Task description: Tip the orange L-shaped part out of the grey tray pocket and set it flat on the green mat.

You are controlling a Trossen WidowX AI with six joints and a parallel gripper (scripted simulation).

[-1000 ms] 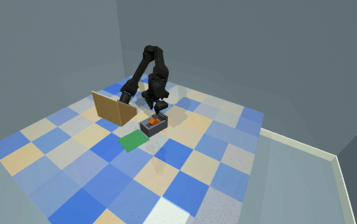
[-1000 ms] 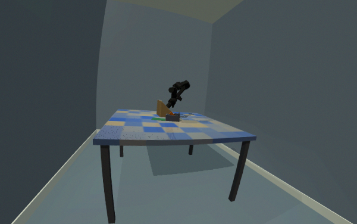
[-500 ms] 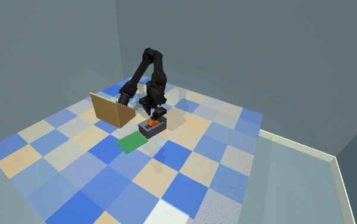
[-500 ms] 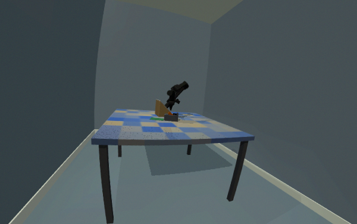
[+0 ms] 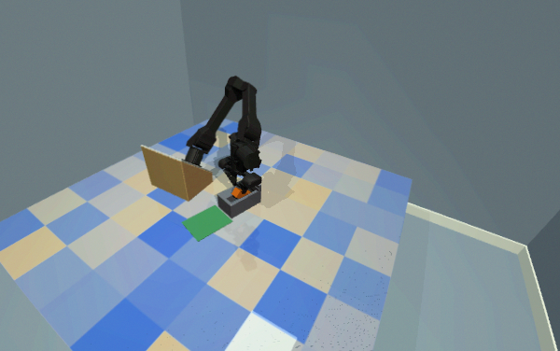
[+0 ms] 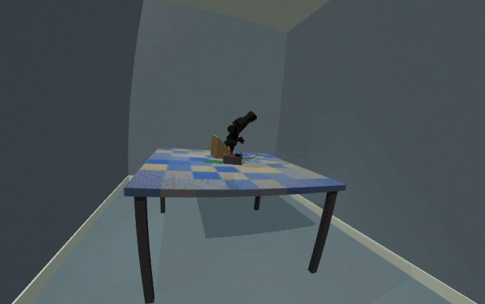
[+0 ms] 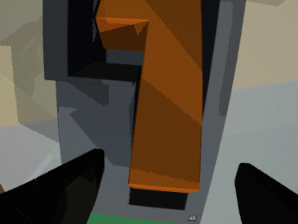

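The orange L-shaped part is 10 mm behind my gripper tip, 40 mm to the left of it and 50 mm below it. From my gripper tip the other things lie so: green mat: 40 mm behind, 140 mm to the right, 110 mm below.
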